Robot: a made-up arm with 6 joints. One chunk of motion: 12 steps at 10 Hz.
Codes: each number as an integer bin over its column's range. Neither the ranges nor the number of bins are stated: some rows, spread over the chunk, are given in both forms.
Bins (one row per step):
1: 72 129 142 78 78 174
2: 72 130 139 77 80 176
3: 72 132 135 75 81 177
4: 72 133 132 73 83 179
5: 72 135 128 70 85 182
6: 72 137 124 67 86 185
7: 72 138 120 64 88 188
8: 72 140 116 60 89 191
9: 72 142 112 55 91 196
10: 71 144 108 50 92 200
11: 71 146 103 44 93 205
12: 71 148 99 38 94 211
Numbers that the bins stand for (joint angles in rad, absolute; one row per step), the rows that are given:
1: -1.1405 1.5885 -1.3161 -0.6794 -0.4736 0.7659
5: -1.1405 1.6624 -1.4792 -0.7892 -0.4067 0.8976
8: -1.1405 1.7239 -1.6189 -0.9265 -0.3684 1.0459
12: -1.1610 1.8224 -1.8169 -1.2284 -0.3205 1.3753
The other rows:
2: -1.1405 1.6008 -1.3511 -0.6931 -0.4545 0.7988
3: -1.1405 1.6254 -1.3976 -0.7206 -0.4449 0.8153
4: -1.1405 1.6377 -1.4326 -0.7480 -0.4258 0.8482
6: -1.1405 1.6870 -1.5258 -0.8304 -0.3971 0.9471
7: -1.1405 1.6993 -1.5724 -0.8716 -0.3780 0.9965
9: -1.1405 1.7485 -1.6655 -0.9951 -0.3493 1.1282
10: -1.1610 1.7732 -1.7121 -1.0637 -0.3397 1.1941
11: -1.1610 1.7978 -1.7704 -1.1461 -0.3301 1.2765

